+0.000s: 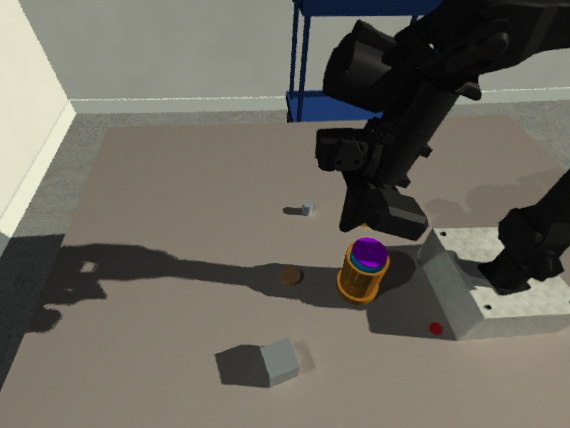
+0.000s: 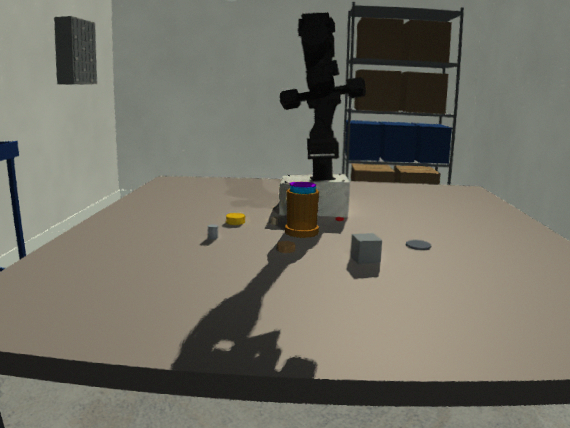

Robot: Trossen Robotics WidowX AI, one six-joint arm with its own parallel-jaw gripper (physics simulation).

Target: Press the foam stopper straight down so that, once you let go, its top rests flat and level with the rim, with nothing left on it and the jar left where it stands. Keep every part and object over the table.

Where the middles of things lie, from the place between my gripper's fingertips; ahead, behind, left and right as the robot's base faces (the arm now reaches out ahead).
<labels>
Now: the orange ribbed jar [image 2: 302,198] 20 cm below my hand, 10 cm behind it and 4 cm to the right of it. From my hand the other things lie so: grey cube [image 2: 366,248] 24 cm below, 10 cm ahead, 7 cm to the left.
</labels>
